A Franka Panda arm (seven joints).
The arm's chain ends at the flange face. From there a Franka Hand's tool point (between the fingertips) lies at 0.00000 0.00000 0.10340 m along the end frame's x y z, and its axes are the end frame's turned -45 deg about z.
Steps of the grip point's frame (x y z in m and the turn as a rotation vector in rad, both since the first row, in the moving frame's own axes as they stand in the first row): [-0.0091 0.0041 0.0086 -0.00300 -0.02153 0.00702]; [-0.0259 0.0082 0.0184 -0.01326 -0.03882 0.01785]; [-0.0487 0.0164 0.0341 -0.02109 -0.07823 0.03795]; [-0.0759 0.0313 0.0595 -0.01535 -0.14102 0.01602]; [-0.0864 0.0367 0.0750 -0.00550 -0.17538 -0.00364]
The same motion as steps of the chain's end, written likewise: [-0.0022 0.0075 0.0086 -0.01735 -0.01310 0.00702]; [-0.0106 0.0203 0.0185 -0.03683 -0.01807 0.01785]; [-0.0185 0.0389 0.0344 -0.07023 -0.04040 0.03795]; [-0.0223 0.0645 0.0605 -0.11057 -0.08886 0.01602]; [-0.0228 0.0739 0.0766 -0.12790 -0.12012 -0.00364]
